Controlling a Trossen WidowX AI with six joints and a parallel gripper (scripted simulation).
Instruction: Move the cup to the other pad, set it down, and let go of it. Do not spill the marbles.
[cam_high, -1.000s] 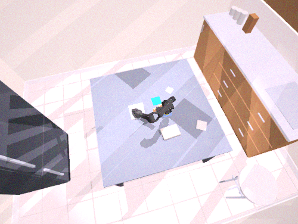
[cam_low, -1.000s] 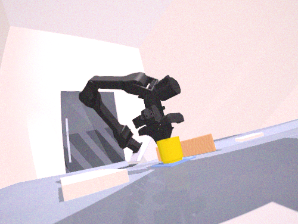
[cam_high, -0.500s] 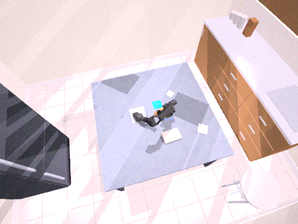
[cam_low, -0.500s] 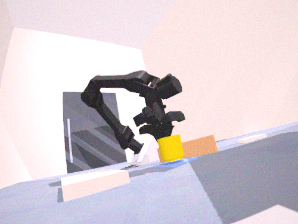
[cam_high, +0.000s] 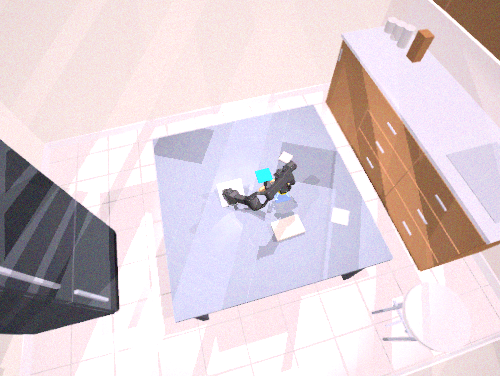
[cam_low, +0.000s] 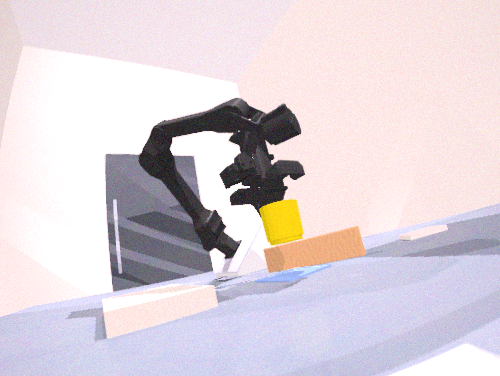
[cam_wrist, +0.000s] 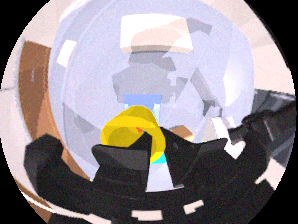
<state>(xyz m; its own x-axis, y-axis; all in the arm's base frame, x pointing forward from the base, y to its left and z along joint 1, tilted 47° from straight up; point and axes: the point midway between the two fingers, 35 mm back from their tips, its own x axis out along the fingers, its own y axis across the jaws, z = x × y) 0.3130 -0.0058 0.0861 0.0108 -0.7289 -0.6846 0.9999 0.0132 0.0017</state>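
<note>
Right now my gripper tip is 90 mm to the right of the wooden bar, 70 mm above it and 10 mm past it. The rest, counted from my gripper tip: pale blue pad 100 mm below, 30 mm ahead; then block 230 mm to the right, 80 mm below, 10 mm behind; then yellow cup 20 mm ahead.
</note>
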